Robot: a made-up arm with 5 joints.
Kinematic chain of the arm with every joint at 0, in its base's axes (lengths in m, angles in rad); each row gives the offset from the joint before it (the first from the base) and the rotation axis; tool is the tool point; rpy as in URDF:
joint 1: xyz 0 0 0.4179 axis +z
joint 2: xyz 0 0 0 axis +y
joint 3: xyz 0.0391 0 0.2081 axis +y
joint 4: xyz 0.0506 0 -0.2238 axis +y
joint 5: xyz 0.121 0 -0.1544 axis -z
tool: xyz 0 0 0 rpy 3.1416 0 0
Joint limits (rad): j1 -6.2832..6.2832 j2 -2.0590..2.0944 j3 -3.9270..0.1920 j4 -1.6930..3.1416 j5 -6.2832..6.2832
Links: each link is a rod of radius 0.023 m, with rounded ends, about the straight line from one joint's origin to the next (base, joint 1, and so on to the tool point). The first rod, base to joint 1, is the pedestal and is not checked.
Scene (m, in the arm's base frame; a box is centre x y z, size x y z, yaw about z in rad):
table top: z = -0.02
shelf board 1: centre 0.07 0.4 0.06 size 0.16 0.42 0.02 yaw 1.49
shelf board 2: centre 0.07 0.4 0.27 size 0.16 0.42 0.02 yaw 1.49
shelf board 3: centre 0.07 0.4 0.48 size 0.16 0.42 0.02 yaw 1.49
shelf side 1: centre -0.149 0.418 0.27 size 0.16 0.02 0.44 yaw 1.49
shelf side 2: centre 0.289 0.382 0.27 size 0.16 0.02 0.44 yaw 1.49
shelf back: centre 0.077 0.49 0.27 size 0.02 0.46 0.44 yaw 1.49
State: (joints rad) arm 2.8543 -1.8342 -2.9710 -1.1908 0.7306
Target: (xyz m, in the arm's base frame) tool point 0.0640 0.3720 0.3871
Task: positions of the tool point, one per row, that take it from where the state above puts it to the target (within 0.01 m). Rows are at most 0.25 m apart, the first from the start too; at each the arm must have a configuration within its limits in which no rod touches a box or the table.
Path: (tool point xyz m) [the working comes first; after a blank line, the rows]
Joints at the target: 1.4004 0.0180 -0.5031 -0.0900 0.7306
Straight joint move there: touches shelf board 3.

1: 0.4395 -0.2267 0.2780
2: 0.4324 -0.3392 0.4797
3: 0.3207 -0.3681 0.6940
4: 0.1600 -0.2746 0.8497
5: 0.0295 -0.0836 0.8905
6: -0.0184 0.1217 0.7997
7: 0.0095 0.2435 0.6086
8: 0.0520 0.2242 0.3871
9: 0.0566 0.2669 0.4077
10: 0.0612 0.3187 0.4085
11: 0.0640 0.3720 0.3871

